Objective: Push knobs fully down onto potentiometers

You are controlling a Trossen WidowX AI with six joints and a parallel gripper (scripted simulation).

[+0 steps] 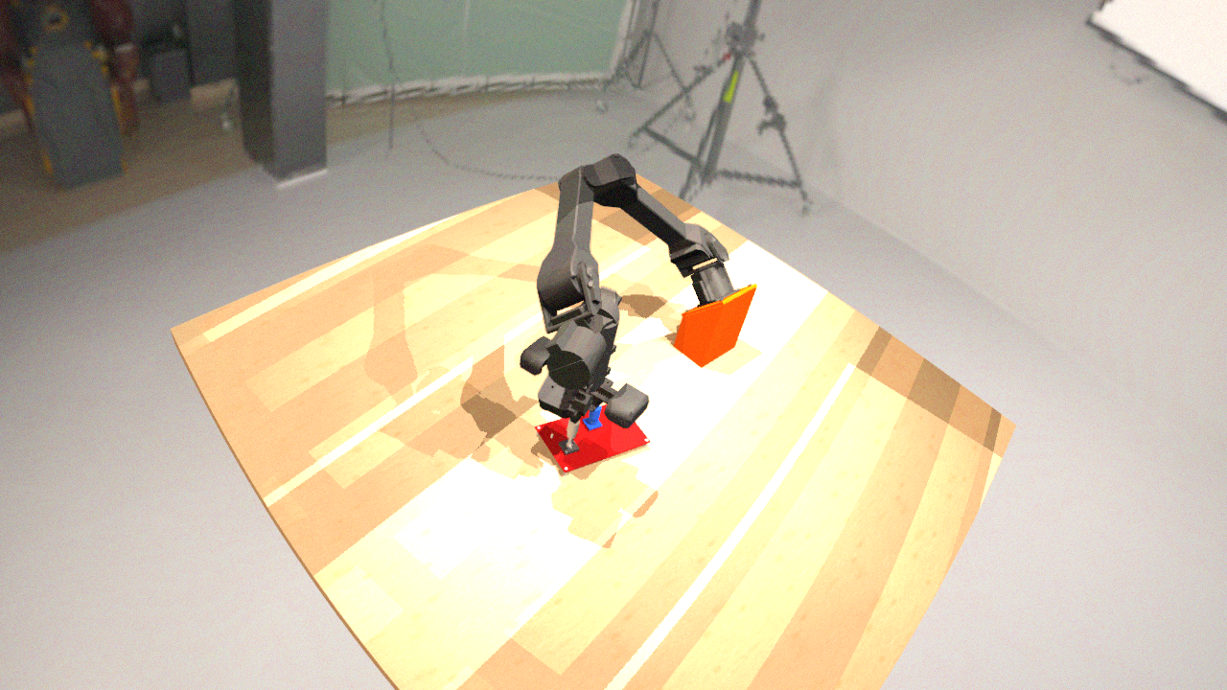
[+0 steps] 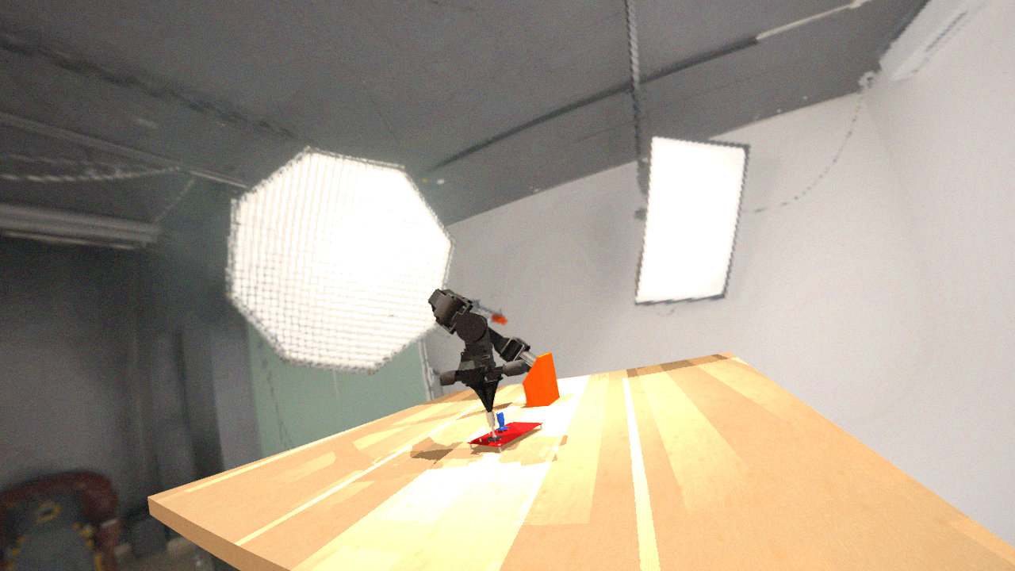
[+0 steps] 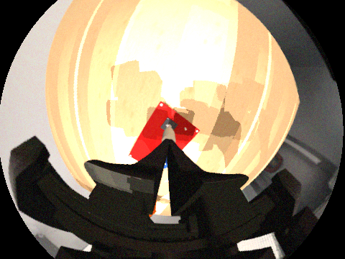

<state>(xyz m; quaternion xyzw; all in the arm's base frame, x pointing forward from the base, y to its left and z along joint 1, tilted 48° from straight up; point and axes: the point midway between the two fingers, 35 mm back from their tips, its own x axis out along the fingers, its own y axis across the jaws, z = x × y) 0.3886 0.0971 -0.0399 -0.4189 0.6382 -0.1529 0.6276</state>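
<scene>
Now: gripper tip 2 cm above the grey knob. Round my gripper tip: blue potentiometer (6 cm behind, 2 cm to the right, 4 cm below); blue knob (6 cm behind, 2 cm to the right, 3 cm below).
</scene>
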